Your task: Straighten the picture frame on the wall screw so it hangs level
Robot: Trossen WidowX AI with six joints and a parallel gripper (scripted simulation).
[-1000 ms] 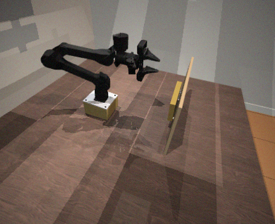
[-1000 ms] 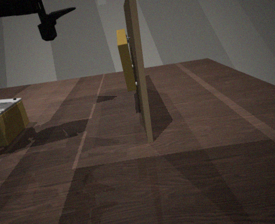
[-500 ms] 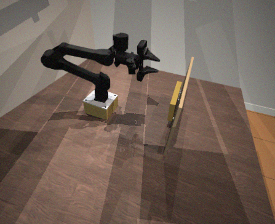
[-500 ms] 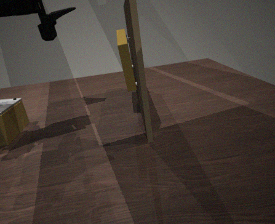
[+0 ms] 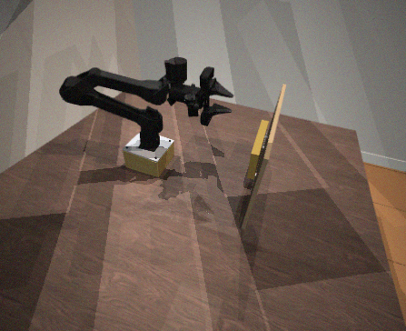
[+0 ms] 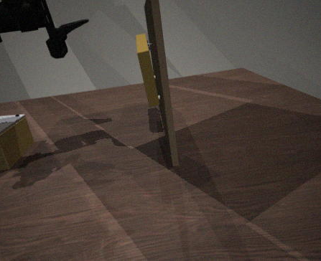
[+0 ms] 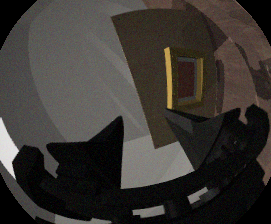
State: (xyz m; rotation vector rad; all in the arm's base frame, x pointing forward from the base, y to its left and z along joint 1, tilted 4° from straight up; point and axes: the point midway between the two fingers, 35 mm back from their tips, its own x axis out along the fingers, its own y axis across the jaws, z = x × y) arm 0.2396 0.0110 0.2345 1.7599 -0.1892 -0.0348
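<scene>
Right now the picture frame is 150 mm below my gripper tip, 120 mm ahead of it and 10 mm to the right of it. Also, from my gripper tip: wooden wall panel (150 mm below, 130 mm ahead, 10 mm to the right).
</scene>
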